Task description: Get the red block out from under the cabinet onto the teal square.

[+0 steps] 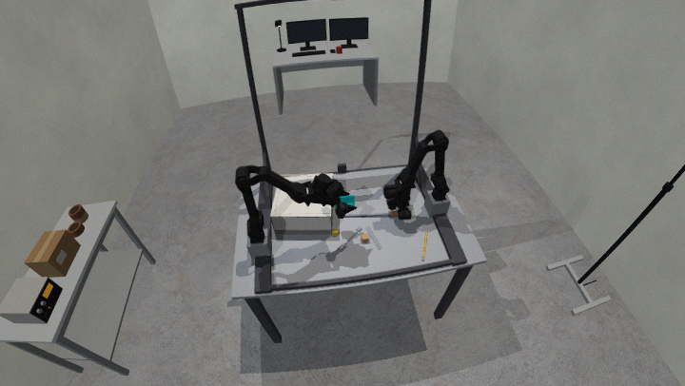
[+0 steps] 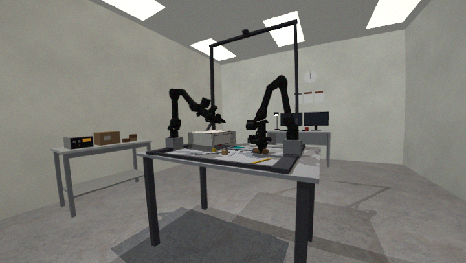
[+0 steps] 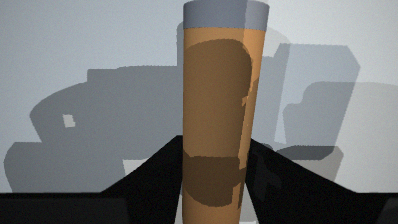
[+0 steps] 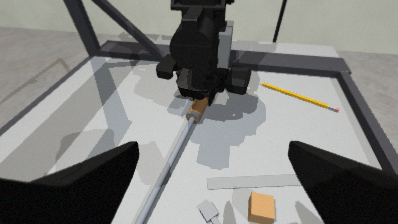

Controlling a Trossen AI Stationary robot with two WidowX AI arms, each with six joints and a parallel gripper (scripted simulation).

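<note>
Now: the teal square 180 mm behind my left hand, 250 mm to the right of it and 40 mm below it. The rest, counted from my left hand: hook tool (70 mm behind, 130 mm to the right, 20 mm below).
</note>
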